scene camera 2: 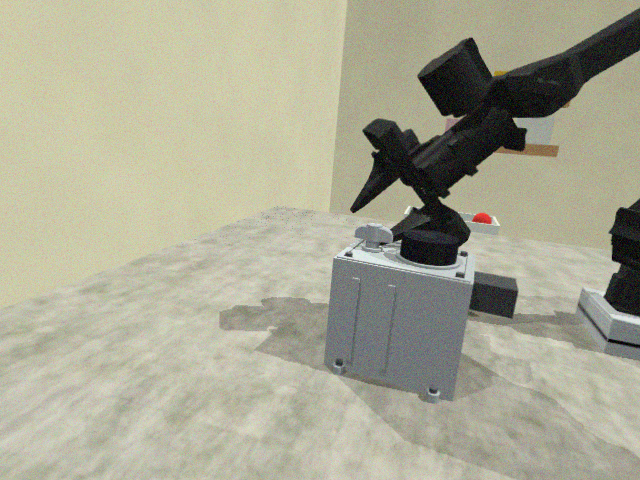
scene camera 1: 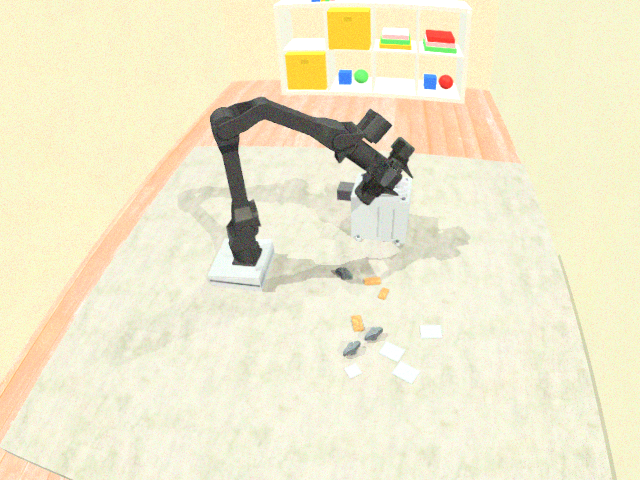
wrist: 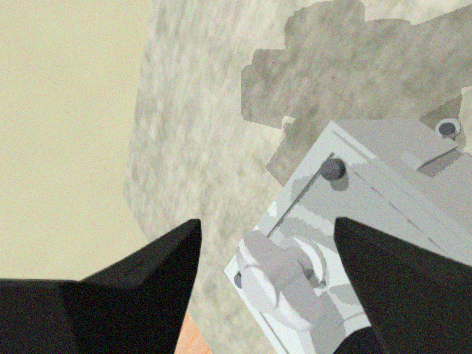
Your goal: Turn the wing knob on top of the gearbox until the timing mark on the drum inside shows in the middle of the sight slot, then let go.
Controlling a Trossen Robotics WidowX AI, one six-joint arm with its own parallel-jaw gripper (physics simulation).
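Frame: origin at the arm's base, x ahead, y left, z up, level; centimetres.
Seen in the pictures: gripper, fingertip midpoint: [scene camera 2: 365, 228] [scene camera 1: 405, 186] [wrist: 267, 228]; arm's base, origin of the base link: [scene camera 2: 635, 309] [scene camera 1: 247, 256].
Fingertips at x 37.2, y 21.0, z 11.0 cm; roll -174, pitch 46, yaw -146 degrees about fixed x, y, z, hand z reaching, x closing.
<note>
Offsets run from my fingertips to a thing's top centre. "pt": to the spot under its first point.
The pale grey gearbox @[dx -8.3, dy +1.8, dz +1.3 cm] [scene camera 1: 368, 219] [scene camera 2: 398, 325] [wrist: 372, 202] stands upright on the mat. Its light grey wing knob @[dx -1.5, dy +1.7, dz +1.0 cm] [scene camera 2: 373, 234] [wrist: 285, 265] is on top near one corner; I cannot make it out in scene camera 1. My gripper [scene camera 1: 404, 186] [scene camera 2: 373, 224] [wrist: 267, 228] is open with nothing between its fingers. Its fingertips are over the knob end of the gearbox, one on either side of the knob in the wrist view, and the knob lies lower in that view than the tips. I cannot make out the sight slot or the timing mark in any view.
A black round cap @[pt dx -8.5, dy +5.0, dz -0.1 cm] [scene camera 2: 429, 249] [wrist: 356, 342] stands on the gearbox beside the knob, close to one finger. A dark block @[pt dx -15.7, dy -0.1, dz -3.5 cm] [scene camera 1: 345, 191] [scene camera 2: 494, 295] sticks out from the gearbox's side. Orange pieces @[dx -5.7, dy -19.8, dz -15.2 cm] [scene camera 1: 372, 281], grey pieces @[dx -3.0, dy -36.7, dz -13.0 cm] [scene camera 1: 373, 333] and white squares @[dx +5.2, dy -44.9, dz -15.6 cm] [scene camera 1: 405, 372] lie on the mat.
</note>
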